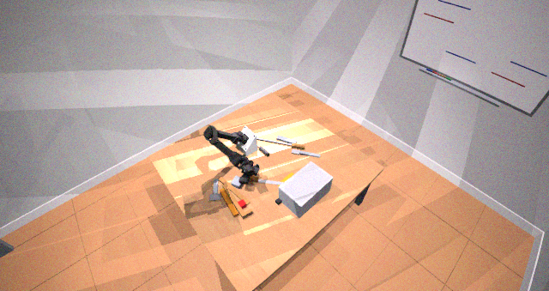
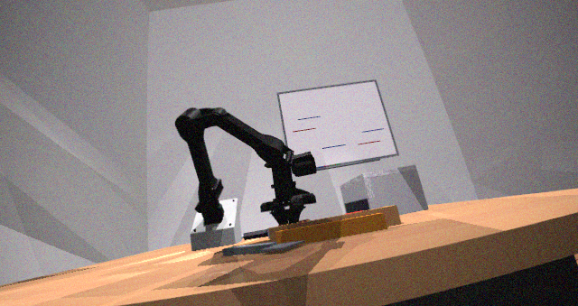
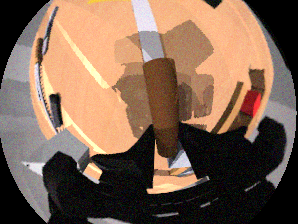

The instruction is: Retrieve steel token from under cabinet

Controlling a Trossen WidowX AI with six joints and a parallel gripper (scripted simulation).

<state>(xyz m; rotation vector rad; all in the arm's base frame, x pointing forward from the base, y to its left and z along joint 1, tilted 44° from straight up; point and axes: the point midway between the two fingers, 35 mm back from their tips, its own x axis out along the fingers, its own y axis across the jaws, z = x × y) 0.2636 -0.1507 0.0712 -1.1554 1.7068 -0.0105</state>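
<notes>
Now: gripper tip 1 cm past the grey block, 7 cm to the left of it and 1 cm below it. The rest, counted from my gripper tip: orange bar: 9 cm ahead, 21 cm to the right, 1 cm above; thin wooden stick: 2 cm ahead, 13 cm to the right; red block: 15 cm ahead, 15 cm to the right, 1 cm above.
</notes>
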